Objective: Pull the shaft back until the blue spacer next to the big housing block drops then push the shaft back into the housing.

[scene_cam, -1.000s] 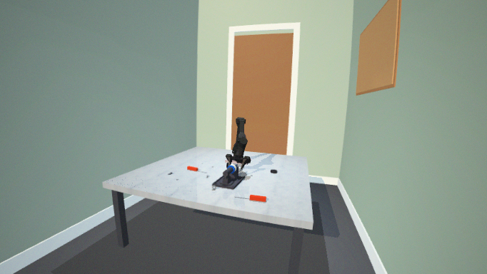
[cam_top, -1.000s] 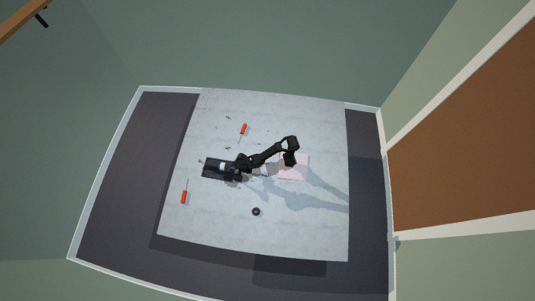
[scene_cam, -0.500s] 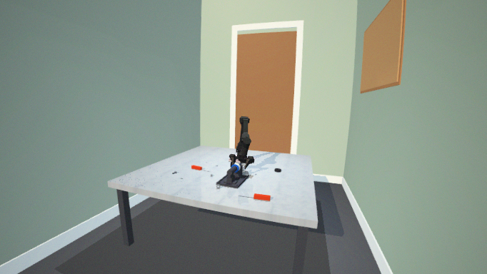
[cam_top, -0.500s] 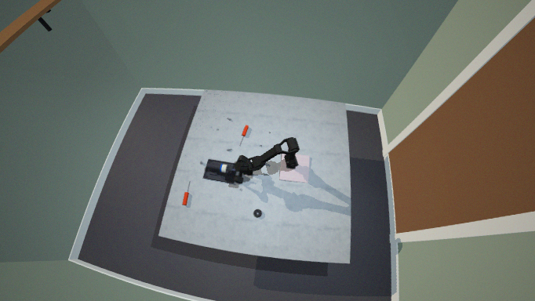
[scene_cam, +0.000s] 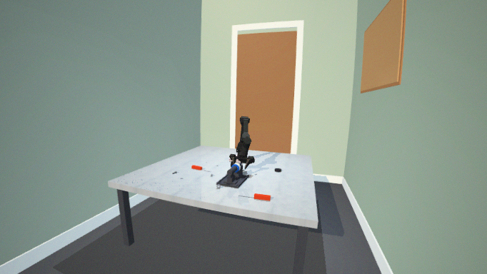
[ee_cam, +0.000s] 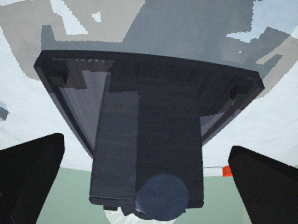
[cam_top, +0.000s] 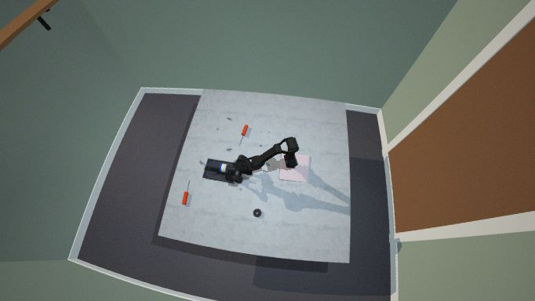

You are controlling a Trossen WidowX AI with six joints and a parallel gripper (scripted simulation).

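Right now the baseplate is 110 mm ahead of my gripper tip, 10 mm to the right of it and 10 mm below it.
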